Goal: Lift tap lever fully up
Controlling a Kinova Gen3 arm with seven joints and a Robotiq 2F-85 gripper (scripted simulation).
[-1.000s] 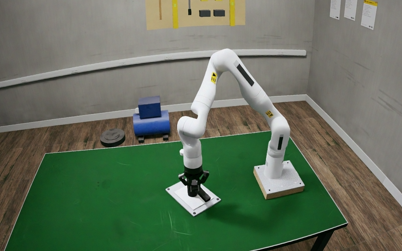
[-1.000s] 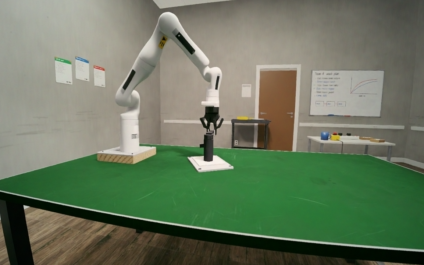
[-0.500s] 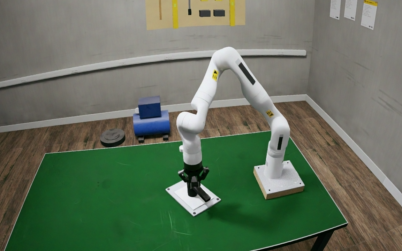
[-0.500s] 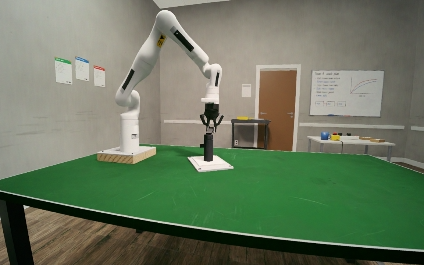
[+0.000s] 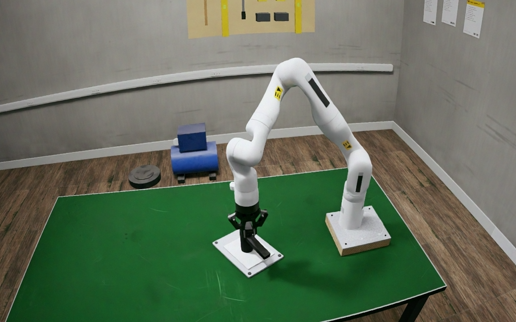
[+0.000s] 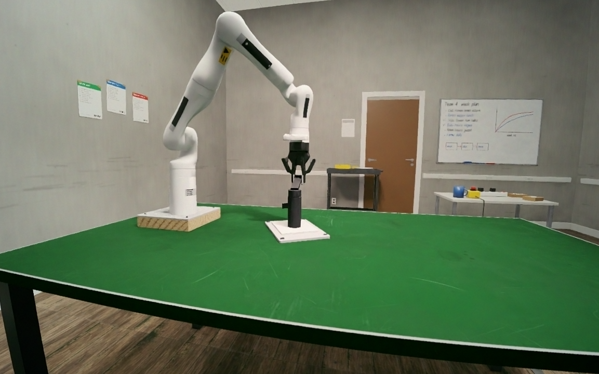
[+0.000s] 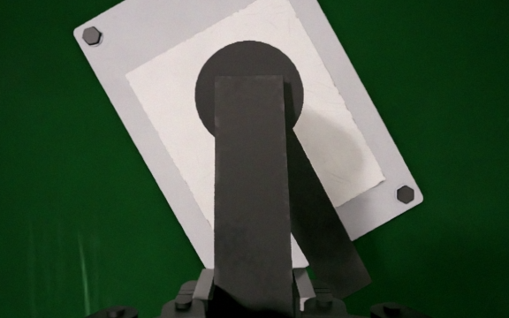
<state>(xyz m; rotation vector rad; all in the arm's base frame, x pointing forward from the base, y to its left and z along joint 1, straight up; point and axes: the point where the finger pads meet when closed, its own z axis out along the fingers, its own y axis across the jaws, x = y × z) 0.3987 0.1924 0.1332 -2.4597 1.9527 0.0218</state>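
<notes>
Right now my hand is 1 cm short of the lever, 3 cm to the left of it and 1 cm above it. The rest, counted from my hand: bolted plate (2 cm ahead, 8 cm to the right, 17 cm below); tap (1 cm ahead, 6 cm to the right, 7 cm below).
</notes>
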